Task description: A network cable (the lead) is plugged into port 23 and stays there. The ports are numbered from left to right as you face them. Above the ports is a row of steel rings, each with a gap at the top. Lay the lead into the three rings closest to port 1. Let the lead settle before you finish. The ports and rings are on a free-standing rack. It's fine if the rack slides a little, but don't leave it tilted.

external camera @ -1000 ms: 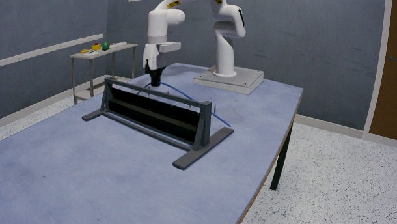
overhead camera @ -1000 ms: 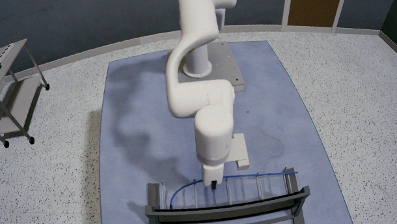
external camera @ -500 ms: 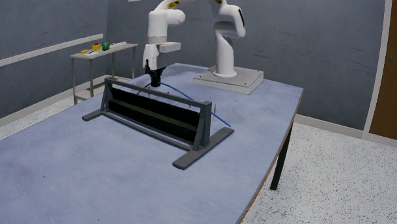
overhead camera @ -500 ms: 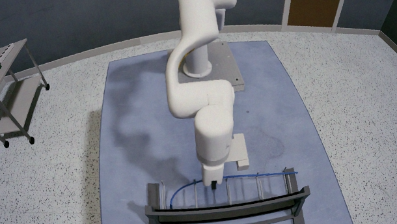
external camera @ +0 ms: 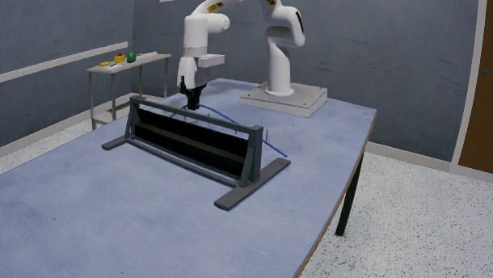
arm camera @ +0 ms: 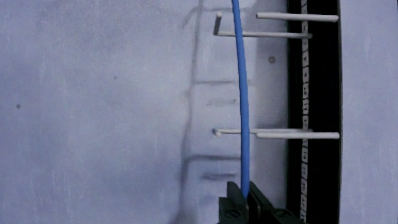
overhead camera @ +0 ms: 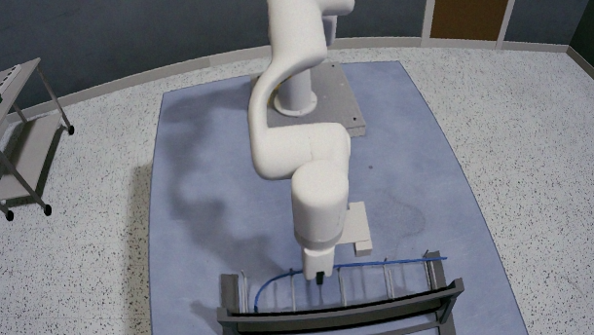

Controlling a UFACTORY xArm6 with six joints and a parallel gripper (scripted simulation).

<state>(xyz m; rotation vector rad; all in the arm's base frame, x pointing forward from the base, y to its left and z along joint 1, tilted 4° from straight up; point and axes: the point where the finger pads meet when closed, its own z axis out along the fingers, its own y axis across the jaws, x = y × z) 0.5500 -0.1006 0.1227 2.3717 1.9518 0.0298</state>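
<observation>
Now: the rack 110 mm ahead of my hand, 30 mm to the left of it and 60 mm below it.
</observation>
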